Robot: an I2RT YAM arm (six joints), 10 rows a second.
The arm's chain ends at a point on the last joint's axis. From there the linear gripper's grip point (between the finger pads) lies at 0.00 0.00 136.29 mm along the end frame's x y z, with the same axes.
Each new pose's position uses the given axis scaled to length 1; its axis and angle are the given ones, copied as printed.
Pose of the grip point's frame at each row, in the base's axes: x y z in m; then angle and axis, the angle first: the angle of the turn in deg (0 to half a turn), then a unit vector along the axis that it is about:
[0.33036, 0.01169, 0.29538, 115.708, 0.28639, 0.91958, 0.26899]
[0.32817, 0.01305, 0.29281, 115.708, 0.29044, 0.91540, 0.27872]
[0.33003, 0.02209, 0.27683, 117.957, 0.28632, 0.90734, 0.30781]
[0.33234, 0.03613, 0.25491, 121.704, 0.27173, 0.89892, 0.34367]
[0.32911, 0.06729, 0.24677, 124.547, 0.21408, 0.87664, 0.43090]
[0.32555, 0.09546, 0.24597, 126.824, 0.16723, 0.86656, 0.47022]
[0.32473, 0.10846, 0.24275, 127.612, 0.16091, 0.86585, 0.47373]
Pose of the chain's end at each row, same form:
[0.20238, -0.00148, 0.34036, 115.708, 0.28639, 0.91958, 0.26899]
[0.19994, -0.00114, 0.33675, 115.708, 0.29044, 0.91540, 0.27872]
[0.20316, 0.00065, 0.32176, 117.957, 0.28632, 0.90734, 0.30781]
[0.20869, 0.00341, 0.30198, 121.704, 0.27173, 0.89892, 0.34367]
[0.21100, 0.01064, 0.28440, 124.547, 0.21408, 0.87664, 0.43090]
[0.21387, 0.02488, 0.27946, 126.824, 0.16723, 0.86656, 0.47022]
[0.21452, 0.03581, 0.27668, 127.612, 0.16091, 0.86585, 0.47373]

